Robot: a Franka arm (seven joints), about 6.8 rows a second.
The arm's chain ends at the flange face. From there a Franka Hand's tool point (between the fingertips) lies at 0.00 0.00 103.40 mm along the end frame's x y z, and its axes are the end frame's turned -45 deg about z.
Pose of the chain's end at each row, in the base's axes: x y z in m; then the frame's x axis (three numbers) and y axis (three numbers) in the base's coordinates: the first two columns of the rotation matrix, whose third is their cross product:
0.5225 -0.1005 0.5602 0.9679 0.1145 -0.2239 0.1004 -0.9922 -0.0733
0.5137 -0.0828 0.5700 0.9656 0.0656 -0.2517 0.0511 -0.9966 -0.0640
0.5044 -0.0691 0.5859 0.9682 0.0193 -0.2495 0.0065 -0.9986 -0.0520
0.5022 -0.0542 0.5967 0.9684 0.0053 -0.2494 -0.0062 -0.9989 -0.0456
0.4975 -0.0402 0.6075 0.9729 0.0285 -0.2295 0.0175 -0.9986 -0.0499
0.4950 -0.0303 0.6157 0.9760 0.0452 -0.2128 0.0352 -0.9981 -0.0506
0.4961 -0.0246 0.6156 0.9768 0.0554 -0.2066 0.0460 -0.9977 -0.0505
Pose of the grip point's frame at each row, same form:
0.4987 -0.0955 0.4597 0.6134 0.7826 -0.1065 0.7554 -0.6206 -0.2102
0.4873 -0.0777 0.4701 0.6466 0.7511 -0.1327 0.7189 -0.6583 -0.2232
0.4785 -0.0641 0.4859 0.6800 0.7198 -0.1397 0.6892 -0.6925 -0.2132
0.4764 -0.0495 0.4967 0.6891 0.7101 -0.1441 0.6804 -0.7026 -0.2086
0.4737 -0.0356 0.5070 0.6756 0.7263 -0.1270 0.7003 -0.6860 -0.1976
0.4728 -0.0260 0.5148 0.6652 0.7377 -0.1147 0.7150 -0.6738 -0.1863
0.4745 -0.0205 0.5146 0.6582 0.7447 -0.1104 0.7232 -0.6663 -0.1818

